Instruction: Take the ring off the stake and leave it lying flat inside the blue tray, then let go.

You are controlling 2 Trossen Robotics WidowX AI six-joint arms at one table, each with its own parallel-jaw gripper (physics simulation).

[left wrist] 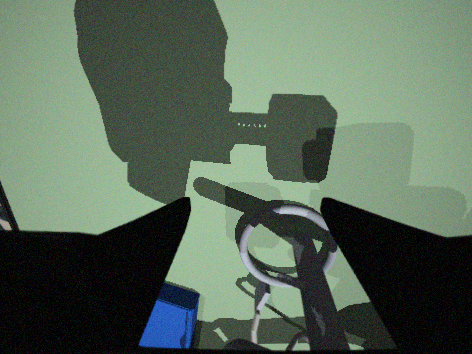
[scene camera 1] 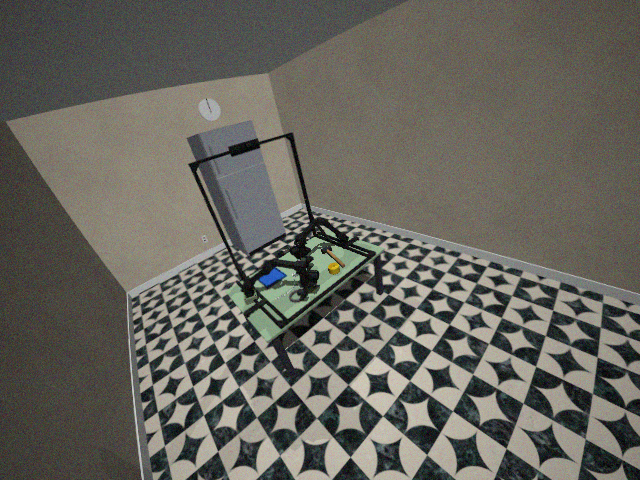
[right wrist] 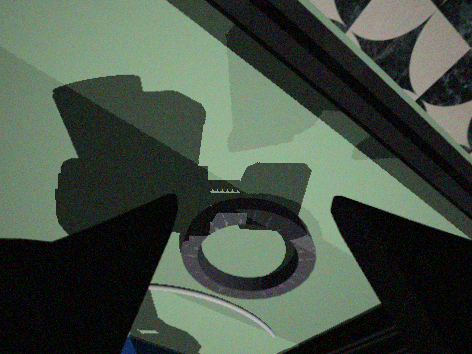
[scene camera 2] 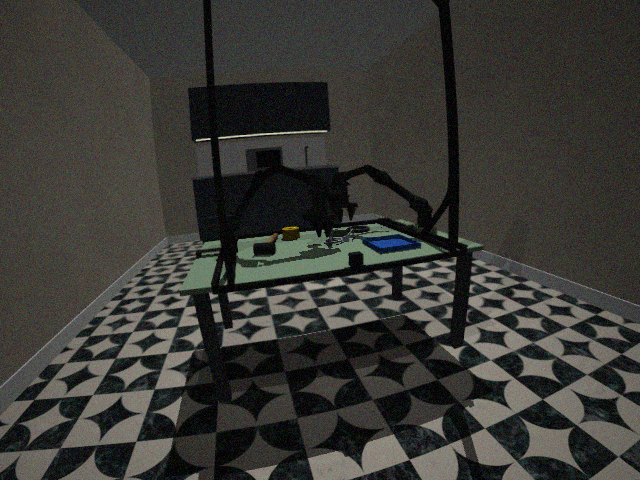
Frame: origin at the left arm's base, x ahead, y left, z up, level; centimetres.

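Seen in the pictures: left gripper, fingertip midpoint: (left wrist: pixel 255 203) (scene camera 2: pixel 323 237); right gripper, fingertip midpoint: (scene camera 1: pixel 306 293) (right wrist: pixel 255 202) (scene camera 2: pixel 346 221); left arm's base, link origin: (scene camera 1: pixel 344 244); right arm's base, link origin: (scene camera 1: pixel 249 294) (scene camera 2: pixel 424 226).
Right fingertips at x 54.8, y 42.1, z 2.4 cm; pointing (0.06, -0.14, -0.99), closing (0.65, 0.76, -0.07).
Offsets run from my right fingertips to a thing's top centre. "pt": to the spot under its first point.
In the left wrist view a pale ring @[pt dx -5.0, dy -34.0, dz -2.9 cm] (left wrist: pixel 243 252) encircles a dark stake @[pt dx -9.0, dy -30.1, dz +1.8 cm] (left wrist: pixel 317 295) low down, near the table. My left gripper (left wrist: pixel 255 203) is open, with the ring and stake below and between its fingers in that view. My right gripper (right wrist: pixel 255 202) is open above a thick dark grey ring @[dx +6.6, dy -5.7, dz -2.9 cm] (right wrist: pixel 250 291), which lies flat on the table with no stake through it. The blue tray @[dx +18.3, dy -41.5, dz -2.1 cm] (scene camera 1: pixel 269 277) (scene camera 2: pixel 391 243) stands on the table; part of it shows in the left wrist view (left wrist: pixel 170 322). In both scene views the arms crowd the stake, so the ring is hard to make out.
A hammer @[dx -37.5, dy -31.2, dz +0.6 cm] (scene camera 1: pixel 334 257) (scene camera 2: pixel 264 248) and a yellow round object @[dx -29.6, dy -15.4, dz +0.6 cm] (scene camera 1: pixel 333 268) (scene camera 2: pixel 290 234) rest on the table. A thin pale curved piece @[pt dx +10.9, dy -13.8, dz -4.1 cm] (right wrist: pixel 215 296) lies beside the dark grey ring. A black block (scene camera 2: pixel 355 258) is at the table's edge. The two arms are close together.
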